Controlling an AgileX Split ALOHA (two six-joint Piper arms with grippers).
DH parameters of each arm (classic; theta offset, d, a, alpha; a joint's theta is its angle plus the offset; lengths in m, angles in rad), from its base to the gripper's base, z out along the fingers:
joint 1: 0 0.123 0 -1.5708
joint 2: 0.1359 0 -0.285 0
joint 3: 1.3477 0 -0.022 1.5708
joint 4: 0 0.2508 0 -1.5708
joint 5: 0 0 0.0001 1.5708
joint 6: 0 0.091 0 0
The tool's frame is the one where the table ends.
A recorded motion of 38 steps. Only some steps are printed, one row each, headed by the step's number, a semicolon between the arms.
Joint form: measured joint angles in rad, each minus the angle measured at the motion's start. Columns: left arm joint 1, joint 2, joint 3, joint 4, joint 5, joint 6; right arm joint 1, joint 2, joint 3, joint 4, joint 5, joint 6.
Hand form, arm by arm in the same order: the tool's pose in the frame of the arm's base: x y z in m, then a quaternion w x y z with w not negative. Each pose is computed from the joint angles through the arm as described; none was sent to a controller.
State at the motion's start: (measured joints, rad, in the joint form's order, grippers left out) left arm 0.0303 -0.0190 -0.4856 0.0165 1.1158 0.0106; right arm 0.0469 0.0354 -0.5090 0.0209 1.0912 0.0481
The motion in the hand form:
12: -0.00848 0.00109 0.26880 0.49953 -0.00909 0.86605 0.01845; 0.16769 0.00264 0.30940 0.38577 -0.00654 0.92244 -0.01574
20: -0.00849 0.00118 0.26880 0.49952 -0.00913 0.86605 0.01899; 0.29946 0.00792 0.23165 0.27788 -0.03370 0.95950 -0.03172
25: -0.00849 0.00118 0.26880 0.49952 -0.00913 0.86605 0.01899; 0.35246 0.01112 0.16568 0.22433 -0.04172 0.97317 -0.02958
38: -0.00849 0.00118 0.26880 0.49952 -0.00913 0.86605 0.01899; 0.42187 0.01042 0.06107 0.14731 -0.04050 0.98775 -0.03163
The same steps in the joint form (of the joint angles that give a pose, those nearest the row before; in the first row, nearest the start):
12: 0.0000 0.0000 0.0000 0.0000 0.0000 0.0000; 0.0000 0.8511 -0.2312 -0.1077 -0.3689 0.0259
20: 0.0000 0.0000 0.0000 0.0011 0.0000 0.0000; 0.0000 1.4682 -0.4163 -0.1564 -0.5708 0.0269
25: 0.0000 0.0000 0.0000 0.0011 0.0000 0.0000; 0.0000 1.7740 -0.5320 -0.1606 -0.6507 0.0260
38: 0.0000 0.0000 0.0000 0.0011 0.0000 0.0000; -0.0089 2.2220 -0.8382 -0.1616 -0.6359 0.0253

